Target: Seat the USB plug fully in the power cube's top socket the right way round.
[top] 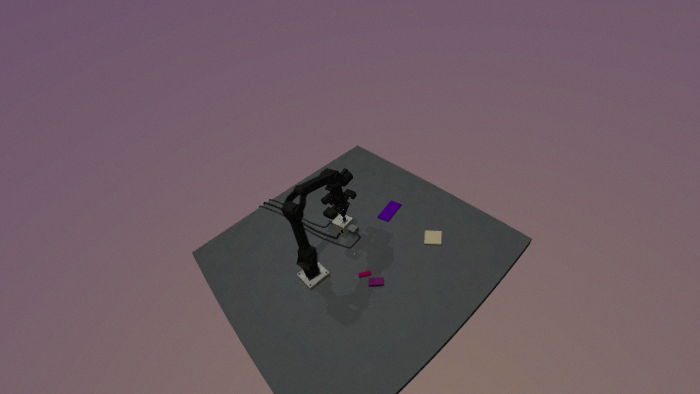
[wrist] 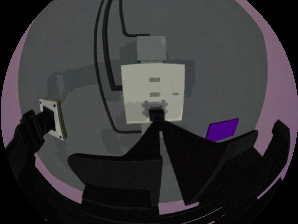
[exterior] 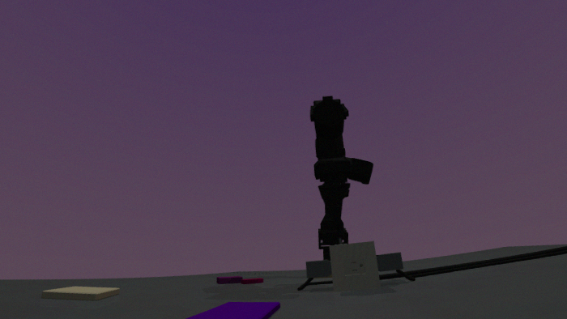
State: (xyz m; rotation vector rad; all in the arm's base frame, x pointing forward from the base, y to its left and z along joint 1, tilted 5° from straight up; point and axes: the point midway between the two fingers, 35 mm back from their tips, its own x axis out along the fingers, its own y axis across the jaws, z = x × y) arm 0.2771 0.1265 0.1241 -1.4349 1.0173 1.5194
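Right now my gripper tip is 2 cm above the dark USB plug. Round my gripper tip: purple flat card 25 cm ahead, 2 cm to the right, 11 cm below; then magenta block 6 cm behind, 35 cm to the right, 11 cm below; then cream tile 30 cm ahead, 31 cm to the right, 11 cm below.
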